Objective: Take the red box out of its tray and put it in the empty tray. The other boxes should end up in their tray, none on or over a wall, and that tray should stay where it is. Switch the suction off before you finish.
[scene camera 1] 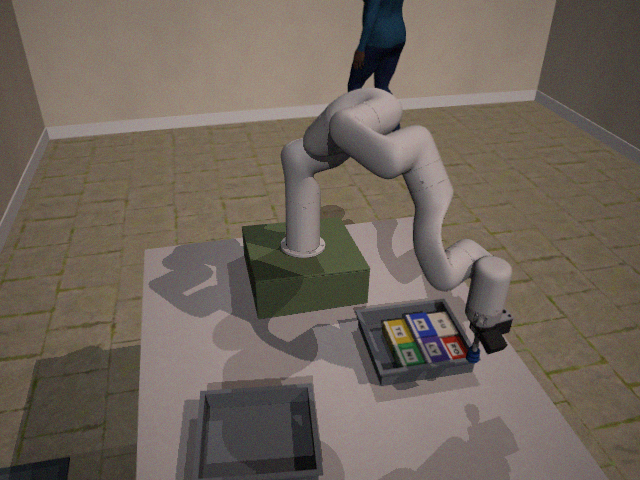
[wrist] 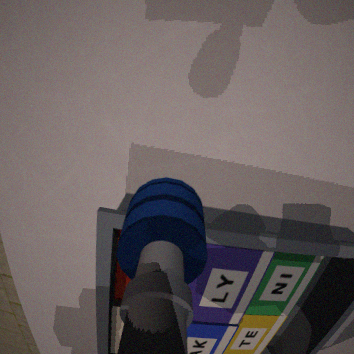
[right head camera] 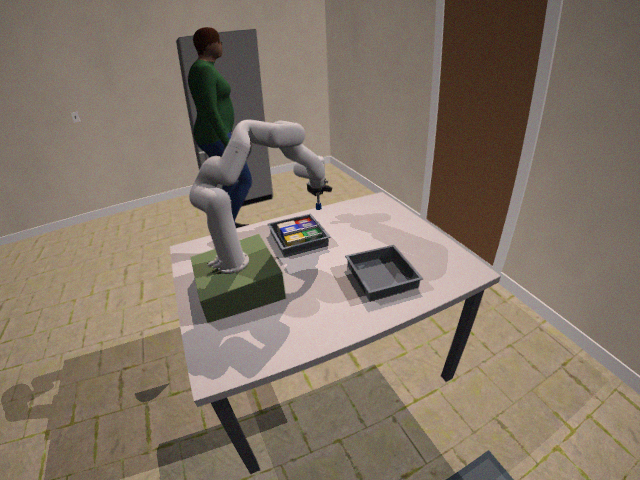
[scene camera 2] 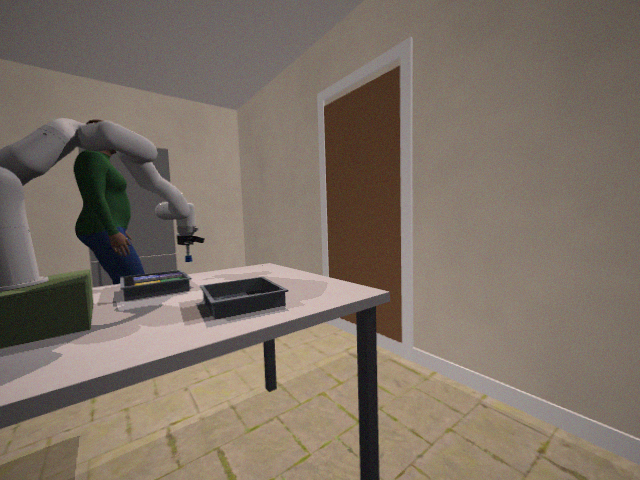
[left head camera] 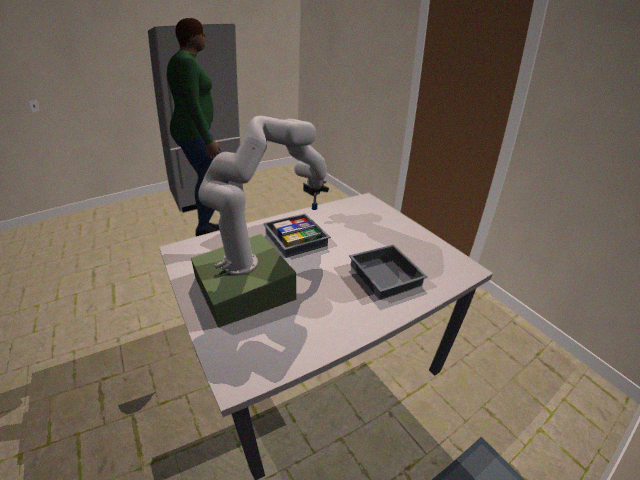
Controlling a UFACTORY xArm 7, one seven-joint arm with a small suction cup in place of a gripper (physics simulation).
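Seen in the pictures: hand at its tool point: (scene camera 1: 472, 358) (wrist: 165, 211) (right head camera: 318, 208) (scene camera 2: 188, 261) (left head camera: 314, 208); arm's base at its link origin: (scene camera 1: 302, 246) (right head camera: 233, 263) (scene camera 2: 15, 286) (left head camera: 240, 264).
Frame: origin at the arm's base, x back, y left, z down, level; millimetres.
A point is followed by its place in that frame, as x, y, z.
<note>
The red box (left head camera: 298, 221) {-433, 240, 76} (right head camera: 303, 221) {-436, 239, 76} (scene camera 1: 454, 347) {-431, 240, 76} (wrist: 120, 280) {-422, 264, 76} lies in a corner of the filled tray (left head camera: 310, 246) {-362, 50, 91} (right head camera: 307, 248) {-350, 51, 98} (scene camera 1: 423, 373) {-466, 136, 92} (scene camera 2: 157, 289) {-342, 53, 89} (wrist: 104, 260) {-455, 269, 64}, beside the purple box (scene camera 1: 434, 349) {-429, 183, 65} (wrist: 235, 257) {-459, 176, 65} and the white box (scene camera 1: 442, 324) {-354, 251, 70}. The blue box (scene camera 1: 419, 324) {-340, 192, 63}, yellow box (scene camera 1: 397, 331) {-332, 135, 76} and green box (scene camera 1: 409, 353) {-411, 127, 76} lie inside the walls too. My blue suction cup (left head camera: 314, 206) (right head camera: 318, 206) (scene camera 1: 473, 354) (scene camera 2: 188, 258) (wrist: 165, 215) is open and bare, high above the table; in the wrist view it hides most of the red box. The empty tray (left head camera: 403, 288) {-481, -386, 95} (right head camera: 395, 289) {-476, -385, 89} (scene camera 1: 203, 434) {-464, -379, 85} (scene camera 2: 248, 305) {-466, -382, 91} stands apart.
The green base block (left head camera: 258, 304) {21, -153, 71} (right head camera: 248, 302) {12, -154, 75} (scene camera 1: 315, 294) {-148, -16, 56} (scene camera 2: 46, 310) {-53, -162, 45} carries the arm on the table (left head camera: 320, 335) {-89, -361, 114} (right head camera: 310, 335) {-112, -379, 114}. A person in a green top (left head camera: 191, 98) (right head camera: 210, 103) (scene camera 2: 100, 191) stands beyond the table, near the grey fridge (left head camera: 222, 77) (right head camera: 245, 77).
</note>
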